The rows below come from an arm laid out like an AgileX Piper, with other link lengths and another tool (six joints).
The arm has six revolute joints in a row. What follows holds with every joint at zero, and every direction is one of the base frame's. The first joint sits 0.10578 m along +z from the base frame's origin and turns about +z. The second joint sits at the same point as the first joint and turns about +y. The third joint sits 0.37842 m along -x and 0.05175 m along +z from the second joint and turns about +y. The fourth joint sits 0.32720 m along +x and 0.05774 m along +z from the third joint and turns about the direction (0.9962, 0, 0.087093). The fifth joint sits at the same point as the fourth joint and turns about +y. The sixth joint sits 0.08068 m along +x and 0.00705 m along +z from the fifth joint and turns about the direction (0.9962, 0, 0.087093). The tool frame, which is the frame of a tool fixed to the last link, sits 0.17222 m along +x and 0.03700 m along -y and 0.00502 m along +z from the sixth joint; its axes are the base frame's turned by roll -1.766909, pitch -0.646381 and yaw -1.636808 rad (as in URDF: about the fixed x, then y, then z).
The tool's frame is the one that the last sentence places.
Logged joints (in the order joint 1, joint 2, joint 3, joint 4, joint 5, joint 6), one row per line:
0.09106 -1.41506 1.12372 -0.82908 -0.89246 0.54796
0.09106 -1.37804 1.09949 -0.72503 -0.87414 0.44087
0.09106 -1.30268 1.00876 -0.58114 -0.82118 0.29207
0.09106 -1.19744 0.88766 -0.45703 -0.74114 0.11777
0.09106 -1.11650 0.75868 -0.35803 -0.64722 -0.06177
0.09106 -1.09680 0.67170 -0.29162 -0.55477 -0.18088
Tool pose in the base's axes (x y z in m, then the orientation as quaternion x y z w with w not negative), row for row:
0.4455 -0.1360 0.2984 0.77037 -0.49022 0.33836 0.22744
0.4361 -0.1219 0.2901 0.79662 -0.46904 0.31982 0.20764
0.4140 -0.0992 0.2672 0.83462 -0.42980 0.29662 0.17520
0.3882 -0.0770 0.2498 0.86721 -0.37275 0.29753 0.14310
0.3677 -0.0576 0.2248 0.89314 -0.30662 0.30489 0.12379
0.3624 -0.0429 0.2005 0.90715 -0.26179 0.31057 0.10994
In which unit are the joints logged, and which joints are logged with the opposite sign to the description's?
The joints are logged in radians. Opposite sign: joint 2, joint 3, joint 5.
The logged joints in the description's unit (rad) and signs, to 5 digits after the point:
0.09106 1.41506 -1.12372 -0.82908 0.89246 0.54796
0.09106 1.37804 -1.09949 -0.72503 0.87414 0.44087
0.09106 1.30268 -1.00876 -0.58114 0.82118 0.29207
0.09106 1.19744 -0.88766 -0.45703 0.74114 0.11777
0.09106 1.11650 -0.75868 -0.35803 0.64722 -0.06177
0.09106 1.09680 -0.67170 -0.29162 0.55477 -0.18088

